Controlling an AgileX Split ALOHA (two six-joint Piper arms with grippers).
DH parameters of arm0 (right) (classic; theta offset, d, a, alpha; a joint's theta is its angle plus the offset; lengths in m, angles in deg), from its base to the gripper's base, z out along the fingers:
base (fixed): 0 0 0 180
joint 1: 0 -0.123 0 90
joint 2: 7.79 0 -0.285 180
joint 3: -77.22 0 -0.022 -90
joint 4: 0 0.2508 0 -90
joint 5: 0 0 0.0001 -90
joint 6: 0 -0.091 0 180
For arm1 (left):
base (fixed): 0 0 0 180
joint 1: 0 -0.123 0 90
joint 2: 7.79 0 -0.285 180
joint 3: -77.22 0 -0.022 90
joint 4: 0 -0.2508 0 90
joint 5: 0 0 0.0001 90
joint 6: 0 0.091 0 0
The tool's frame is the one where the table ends.
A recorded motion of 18 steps. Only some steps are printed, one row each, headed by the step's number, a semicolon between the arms.
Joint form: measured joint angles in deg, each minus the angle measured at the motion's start. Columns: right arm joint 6, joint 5, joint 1, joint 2, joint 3, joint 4; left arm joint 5, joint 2, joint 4, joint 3, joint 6, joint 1.
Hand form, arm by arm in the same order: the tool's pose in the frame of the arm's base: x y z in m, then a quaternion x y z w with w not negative. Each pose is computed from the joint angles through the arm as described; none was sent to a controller.
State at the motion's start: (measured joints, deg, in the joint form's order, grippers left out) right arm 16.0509 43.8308 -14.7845 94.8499 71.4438 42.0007; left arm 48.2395 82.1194 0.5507 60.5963 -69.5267 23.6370
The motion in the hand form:
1: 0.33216 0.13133 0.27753 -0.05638 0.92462 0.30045 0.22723; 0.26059 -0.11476 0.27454 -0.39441 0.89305 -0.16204 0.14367
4: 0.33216 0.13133 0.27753 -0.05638 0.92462 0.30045 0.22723; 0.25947 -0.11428 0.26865 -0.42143 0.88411 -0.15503 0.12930
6: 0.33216 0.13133 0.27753 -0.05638 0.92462 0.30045 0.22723; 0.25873 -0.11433 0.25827 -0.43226 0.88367 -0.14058 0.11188
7: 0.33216 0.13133 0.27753 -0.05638 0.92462 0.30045 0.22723; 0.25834 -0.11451 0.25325 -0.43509 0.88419 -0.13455 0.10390
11: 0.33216 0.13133 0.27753 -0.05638 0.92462 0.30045 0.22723; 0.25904 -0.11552 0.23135 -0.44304 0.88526 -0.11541 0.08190
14: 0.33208 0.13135 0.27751 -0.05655 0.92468 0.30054 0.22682; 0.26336 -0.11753 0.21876 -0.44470 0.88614 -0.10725 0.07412
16: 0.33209 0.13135 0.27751 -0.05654 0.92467 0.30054 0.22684; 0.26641 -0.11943 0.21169 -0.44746 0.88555 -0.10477 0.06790
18: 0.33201 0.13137 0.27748 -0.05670 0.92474 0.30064 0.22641; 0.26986 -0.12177 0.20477 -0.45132 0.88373 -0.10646 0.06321
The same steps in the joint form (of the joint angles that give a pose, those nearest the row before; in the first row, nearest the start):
1: 0.00 0.00 0.00 0.00 0.00 0.00; 0.06 0.05 0.00 -0.11 -1.49 0.00
4: 0.00 0.00 0.00 0.00 0.00 0.00; 0.67 0.52 0.00 -0.75 -4.81 0.00
6: 0.00 0.00 0.00 0.00 0.00 0.00; 1.22 1.59 0.28 -1.73 -5.82 0.00
7: 0.00 0.00 0.00 0.00 0.00 0.00; 1.34 2.11 0.54 -2.23 -5.95 0.00
11: 0.00 0.00 0.00 0.00 0.00 0.00; -0.02 4.63 1.11 -4.40 -6.36 0.00
14: 0.00 0.05 0.00 0.00 0.00 0.00; -1.40 6.88 1.24 -4.83 -6.35 0.00
16: 0.00 0.05 0.00 0.00 0.00 0.00; -2.17 8.34 1.72 -4.83 -6.35 0.00
18: 0.00 0.10 0.00 0.00 0.00 0.00; -3.42 9.79 2.44 -4.83 -6.36 0.00

